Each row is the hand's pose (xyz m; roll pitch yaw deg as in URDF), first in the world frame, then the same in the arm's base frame.
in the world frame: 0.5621 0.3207 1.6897 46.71 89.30 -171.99
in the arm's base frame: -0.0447 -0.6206 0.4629 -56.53 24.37 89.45
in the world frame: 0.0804 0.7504 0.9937 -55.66 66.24 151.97
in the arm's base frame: -0.5476 0.1821 0.5252 -115.76 13.58 111.22
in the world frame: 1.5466 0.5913 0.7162 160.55 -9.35 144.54
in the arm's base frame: 0.9323 0.3949 0.3960 93.25 -31.03 175.11
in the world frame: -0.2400 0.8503 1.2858 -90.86 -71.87 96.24
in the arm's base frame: -0.8815 -0.0487 0.7074 103.62 -41.88 -96.19
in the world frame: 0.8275 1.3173 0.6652 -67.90 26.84 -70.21
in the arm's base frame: 0.1538 0.7270 0.9709 23.03 67.03 10.69
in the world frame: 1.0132 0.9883 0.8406 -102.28 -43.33 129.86
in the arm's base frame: 0.3638 0.4352 0.7605 155.46 -48.35 -142.50
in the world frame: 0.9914 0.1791 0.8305 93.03 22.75 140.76
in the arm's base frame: 0.4129 0.1121 0.0198 40.13 -17.95 142.45
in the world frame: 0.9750 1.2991 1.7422 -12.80 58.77 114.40
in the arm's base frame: 0.2801 -0.2600 1.4090 -39.93 -3.39 103.73
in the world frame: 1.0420 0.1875 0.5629 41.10 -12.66 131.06
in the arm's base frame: 0.4681 0.3604 -0.0778 -27.27 -44.53 172.66
